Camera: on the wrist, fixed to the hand. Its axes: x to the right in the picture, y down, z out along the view.
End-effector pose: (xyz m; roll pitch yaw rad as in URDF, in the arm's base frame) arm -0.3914 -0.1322 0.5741 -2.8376 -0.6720 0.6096
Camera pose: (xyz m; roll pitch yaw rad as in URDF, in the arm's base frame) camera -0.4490 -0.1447 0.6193 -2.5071 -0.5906 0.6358
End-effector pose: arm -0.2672 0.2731 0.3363 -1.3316 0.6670 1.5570
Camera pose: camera -0.1995 0.2776 0.3665 -0.9224 0.6479 1.6604
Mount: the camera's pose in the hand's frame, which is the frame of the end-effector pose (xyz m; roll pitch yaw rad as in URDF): -0.0144 -0.0424 -0.0593 0.3458 -0.0840 0.0035
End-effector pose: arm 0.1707 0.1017 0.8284 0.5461 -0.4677 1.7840
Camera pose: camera 0.1718 0.1223 0.7570 0.9150 -0.5408 1.7366
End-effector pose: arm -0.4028 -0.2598 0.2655 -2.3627 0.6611 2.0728
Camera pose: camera -0.4085 -0.2255 0.3312 -1.9687 0.7220 2.1481
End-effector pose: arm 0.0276 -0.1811 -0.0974 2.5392 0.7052 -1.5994
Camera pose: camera 0.0960 -0.1882 -0.0692 2.8378 0.7713 -1.6698
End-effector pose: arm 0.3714 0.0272 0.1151 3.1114 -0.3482 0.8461
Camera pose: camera 0.3162 0.0315 0.1647 -2.8240 -0.2643 0.8399
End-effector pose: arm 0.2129 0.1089 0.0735 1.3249 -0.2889 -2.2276
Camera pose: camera 0.2490 0.0785 0.0161 1.6959 -0.3117 -2.3123
